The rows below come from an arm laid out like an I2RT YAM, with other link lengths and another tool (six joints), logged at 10 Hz.
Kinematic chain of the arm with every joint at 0, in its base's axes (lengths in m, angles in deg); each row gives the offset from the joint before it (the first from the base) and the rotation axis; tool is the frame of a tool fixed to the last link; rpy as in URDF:
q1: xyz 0 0 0.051 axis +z
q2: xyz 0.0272 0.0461 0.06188 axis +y
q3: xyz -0.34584 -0.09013 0 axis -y
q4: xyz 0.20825 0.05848 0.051 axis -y
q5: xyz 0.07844 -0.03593 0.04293 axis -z
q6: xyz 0.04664 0 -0.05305 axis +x
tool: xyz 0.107 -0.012 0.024 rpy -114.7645 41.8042 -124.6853
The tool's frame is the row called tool.
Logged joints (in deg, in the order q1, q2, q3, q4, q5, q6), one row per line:
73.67 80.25 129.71 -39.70 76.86 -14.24
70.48 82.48 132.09 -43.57 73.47 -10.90
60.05 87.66 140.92 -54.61 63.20 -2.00
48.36 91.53 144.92 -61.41 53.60 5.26
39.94 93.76 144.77 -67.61 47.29 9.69
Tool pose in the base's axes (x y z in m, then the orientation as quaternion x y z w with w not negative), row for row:
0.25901 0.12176 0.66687 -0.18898 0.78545 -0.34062 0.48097
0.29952 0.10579 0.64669 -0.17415 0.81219 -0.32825 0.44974
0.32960 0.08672 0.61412 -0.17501 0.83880 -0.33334 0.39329
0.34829 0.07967 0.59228 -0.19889 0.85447 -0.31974 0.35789
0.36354 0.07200 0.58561 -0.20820 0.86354 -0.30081 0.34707
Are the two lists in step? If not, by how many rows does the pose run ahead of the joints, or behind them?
The pose runs 2 rows ahead of the joints: the pose in row i belongs to the joints in row i + 2.
